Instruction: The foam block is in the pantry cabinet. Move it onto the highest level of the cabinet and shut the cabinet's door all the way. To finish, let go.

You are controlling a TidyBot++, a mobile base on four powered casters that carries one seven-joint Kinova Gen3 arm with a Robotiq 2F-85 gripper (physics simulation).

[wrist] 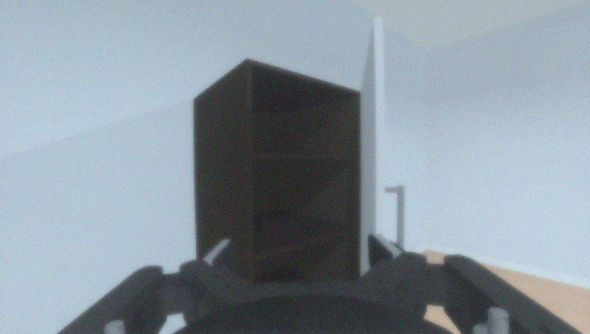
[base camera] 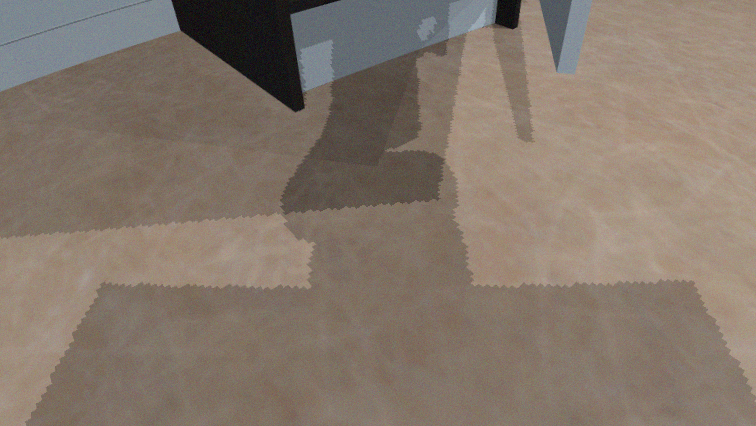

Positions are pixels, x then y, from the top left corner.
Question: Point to a pantry cabinet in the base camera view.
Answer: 286, 55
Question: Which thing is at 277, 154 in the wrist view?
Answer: A pantry cabinet.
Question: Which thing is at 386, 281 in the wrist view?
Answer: The gripper.
